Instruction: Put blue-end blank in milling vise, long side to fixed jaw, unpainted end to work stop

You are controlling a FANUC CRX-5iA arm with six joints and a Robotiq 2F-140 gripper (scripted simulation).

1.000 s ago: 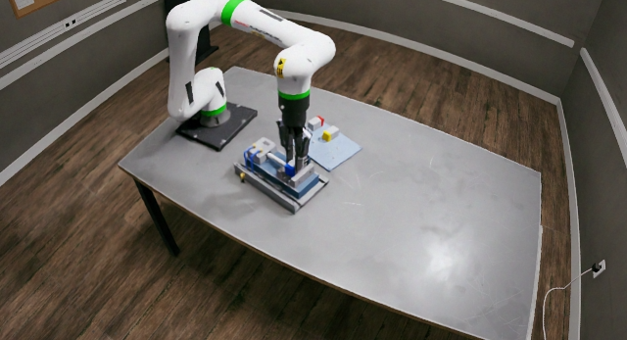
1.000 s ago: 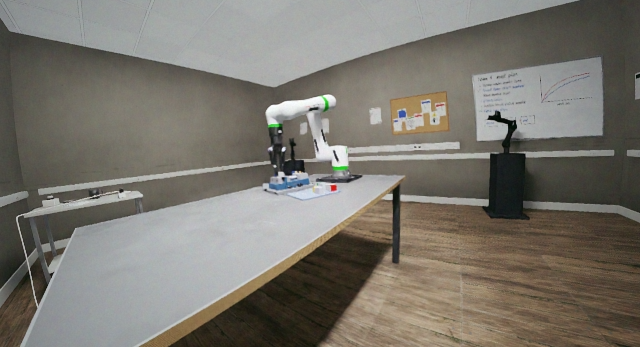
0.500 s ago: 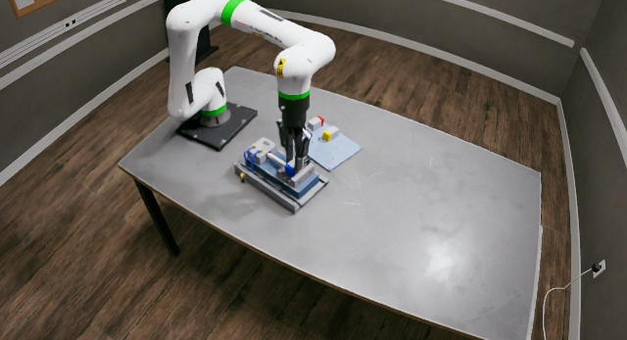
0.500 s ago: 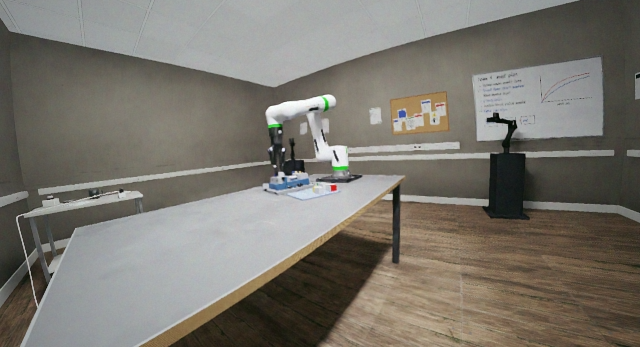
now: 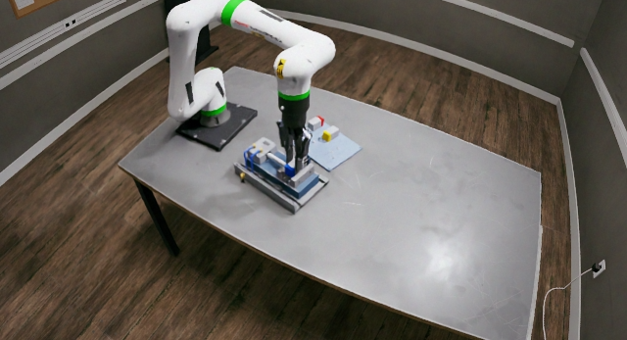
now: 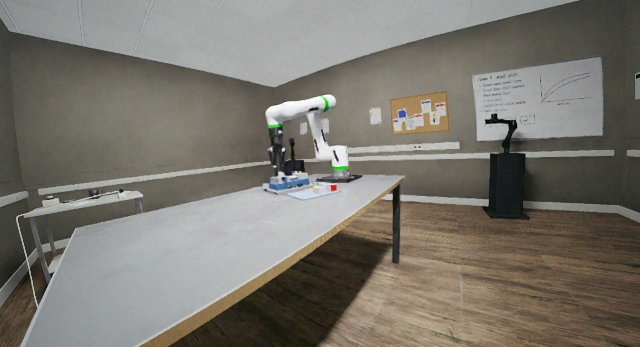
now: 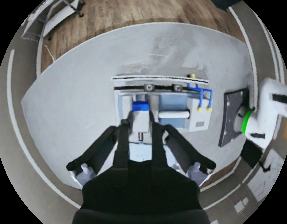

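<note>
The plain end block is 3 cm ahead of my hand and 6 cm below it. Round my hand: yellow-ended blank 2 cm ahead, 30 cm to the left, 11 cm below; red-ended blank 6 cm behind, 34 cm to the left, 11 cm below; light blue plate 1 cm ahead, 26 cm to the left, 13 cm below.
</note>
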